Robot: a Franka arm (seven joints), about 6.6 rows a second.
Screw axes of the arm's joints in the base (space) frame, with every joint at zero. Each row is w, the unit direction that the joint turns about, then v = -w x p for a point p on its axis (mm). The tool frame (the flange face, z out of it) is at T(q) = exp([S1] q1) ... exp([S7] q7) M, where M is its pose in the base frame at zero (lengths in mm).
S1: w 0 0 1 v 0 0 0
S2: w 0 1 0 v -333 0 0
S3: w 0 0 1 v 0 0 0
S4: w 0 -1 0 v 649 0 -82.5
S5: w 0 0 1 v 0 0 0
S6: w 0 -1 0 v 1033 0 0
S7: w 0 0 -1 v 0 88 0
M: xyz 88 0 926 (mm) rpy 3.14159 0 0 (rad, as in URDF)
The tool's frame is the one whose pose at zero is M.
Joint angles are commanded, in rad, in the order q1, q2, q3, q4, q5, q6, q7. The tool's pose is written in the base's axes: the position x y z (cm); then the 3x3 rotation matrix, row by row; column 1 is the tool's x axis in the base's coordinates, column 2 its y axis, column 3 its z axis. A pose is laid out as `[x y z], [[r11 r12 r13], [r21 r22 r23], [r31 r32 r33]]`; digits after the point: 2 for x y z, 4 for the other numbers.
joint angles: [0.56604 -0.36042 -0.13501 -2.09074 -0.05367 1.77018 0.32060]
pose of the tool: [41.49 17.73 57.31], [[0.9912 0.1276 0.0357], [0.1272 -0.9918 0.0111], [0.0369 -0.0065 -0.9993]]
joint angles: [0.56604 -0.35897 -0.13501 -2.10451 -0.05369 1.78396 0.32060]
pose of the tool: [41.53 17.79 56.71], [[0.9911 0.1283 0.0345], [0.1280 -0.9917 0.0105], [0.0355 -0.0060 -0.9994]]
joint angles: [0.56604 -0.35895 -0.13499 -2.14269 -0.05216 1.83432 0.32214]
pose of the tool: [41.61 17.95 55.32], [[0.9907 0.1286 0.0446], [0.1279 -0.9916 0.0175], [0.0465 -0.0117 -0.9988]]
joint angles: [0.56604 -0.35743 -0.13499 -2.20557 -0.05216 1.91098 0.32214]
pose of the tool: [41.62 18.13 52.92], [[0.9897 0.1319 0.0554], [0.1308 -0.9911 0.0237], [0.0580 -0.0162 -0.9982]]
